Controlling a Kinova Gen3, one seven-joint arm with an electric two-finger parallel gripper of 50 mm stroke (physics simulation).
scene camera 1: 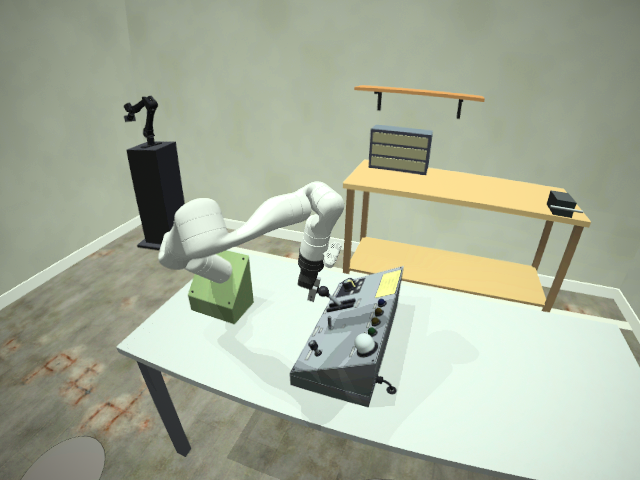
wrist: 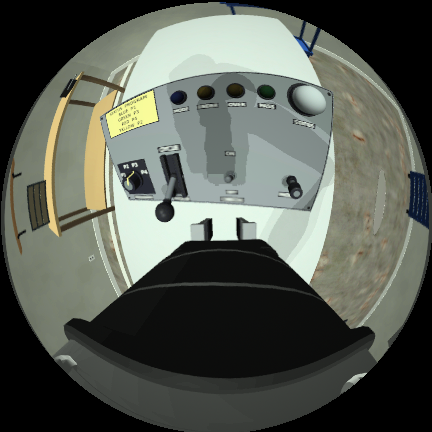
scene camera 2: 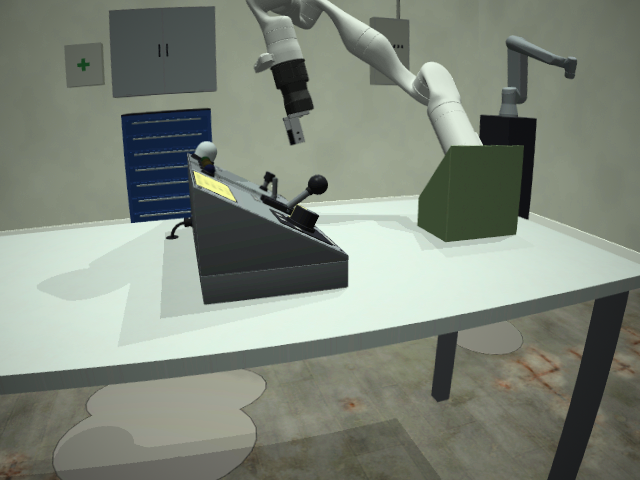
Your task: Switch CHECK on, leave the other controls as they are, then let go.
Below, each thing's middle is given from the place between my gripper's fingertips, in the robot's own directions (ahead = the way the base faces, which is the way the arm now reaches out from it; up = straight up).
Scene:
Now: the grey sloped control panel (scene camera 2: 246,249) 15 cm ahead of my hand, 5 cm to the left of it and 11 cm below it.

